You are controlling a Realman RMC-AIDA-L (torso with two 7-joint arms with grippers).
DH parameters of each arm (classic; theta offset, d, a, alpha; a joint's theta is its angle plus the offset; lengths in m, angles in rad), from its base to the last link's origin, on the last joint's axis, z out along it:
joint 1: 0 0.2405 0 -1.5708
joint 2: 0 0 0 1.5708
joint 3: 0 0.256 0 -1.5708
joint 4: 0 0 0 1.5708
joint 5: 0 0.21 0 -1.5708
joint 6: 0 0 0 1.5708
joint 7: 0 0.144 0 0
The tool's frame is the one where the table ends.
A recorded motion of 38 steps. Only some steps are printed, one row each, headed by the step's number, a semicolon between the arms.
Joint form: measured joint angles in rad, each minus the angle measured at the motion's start. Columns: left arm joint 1, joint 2, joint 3, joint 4, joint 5, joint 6, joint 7; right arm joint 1, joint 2, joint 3, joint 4, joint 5, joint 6, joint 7.
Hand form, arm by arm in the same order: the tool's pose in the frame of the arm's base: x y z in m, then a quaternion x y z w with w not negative. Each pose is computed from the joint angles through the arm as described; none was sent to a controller.
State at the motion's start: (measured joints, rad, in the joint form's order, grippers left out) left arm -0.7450 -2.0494 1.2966 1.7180 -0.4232 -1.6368 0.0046; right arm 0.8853 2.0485 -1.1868 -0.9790 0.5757 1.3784 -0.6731
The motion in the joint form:
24: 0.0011 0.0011 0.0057 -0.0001 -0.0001 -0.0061 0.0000; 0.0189 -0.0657 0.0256 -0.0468 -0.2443 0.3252 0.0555
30: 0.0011 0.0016 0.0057 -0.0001 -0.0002 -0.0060 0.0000; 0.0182 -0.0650 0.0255 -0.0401 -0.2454 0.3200 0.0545
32: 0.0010 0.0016 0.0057 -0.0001 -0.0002 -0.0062 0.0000; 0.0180 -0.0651 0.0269 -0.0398 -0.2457 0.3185 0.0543
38: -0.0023 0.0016 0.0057 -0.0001 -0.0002 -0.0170 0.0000; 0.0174 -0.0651 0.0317 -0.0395 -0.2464 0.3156 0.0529
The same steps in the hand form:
24: -0.0810 0.3797 0.0773 -0.83334 -0.42753 0.03263 0.34885; 0.1834 0.4014 0.0471 -0.87075 0.36519 -0.27945 0.17415
30: -0.0810 0.3797 0.0774 -0.83330 -0.42745 0.03265 0.34905; 0.1848 0.4014 0.0462 -0.87030 0.36612 -0.27996 0.17365
32: -0.0810 0.3797 0.0774 -0.83331 -0.42745 0.03271 0.34901; 0.1850 0.4016 0.0463 -0.87027 0.36642 -0.27927 0.17430
38: -0.0807 0.3789 0.0771 -0.83384 -0.42795 0.03663 0.34674; 0.1854 0.4021 0.0468 -0.87033 0.36723 -0.27722 0.17556

